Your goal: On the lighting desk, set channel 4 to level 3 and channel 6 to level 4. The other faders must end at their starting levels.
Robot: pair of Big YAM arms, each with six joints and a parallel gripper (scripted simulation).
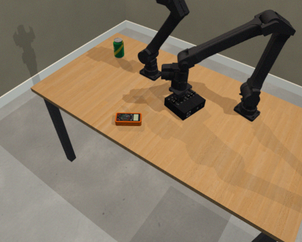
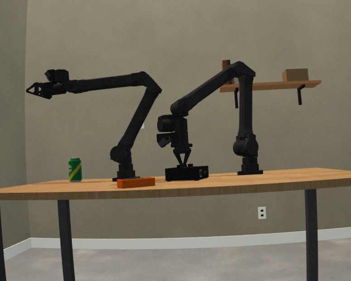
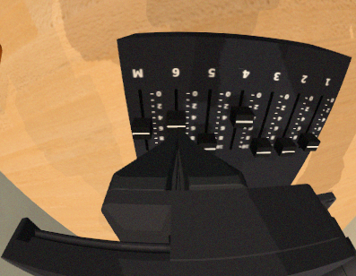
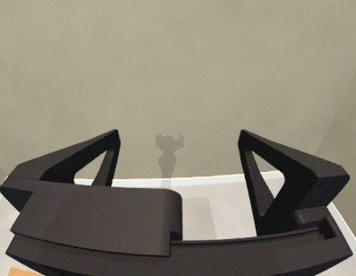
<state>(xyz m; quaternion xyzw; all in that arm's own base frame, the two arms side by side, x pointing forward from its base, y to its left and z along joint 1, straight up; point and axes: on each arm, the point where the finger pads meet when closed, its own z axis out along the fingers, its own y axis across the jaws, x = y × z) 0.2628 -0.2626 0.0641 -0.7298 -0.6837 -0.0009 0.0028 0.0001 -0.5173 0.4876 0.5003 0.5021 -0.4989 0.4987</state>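
My left gripper is now 20 mm to the left of the channel 6 fader cap. The rest, counted from my left hand: M fader cap: 20 mm ahead, 20 mm to the right; then channel 4 fader cap: 50 mm behind, 10 mm to the right; then channel 5 fader cap: 20 mm behind, 10 mm to the left.
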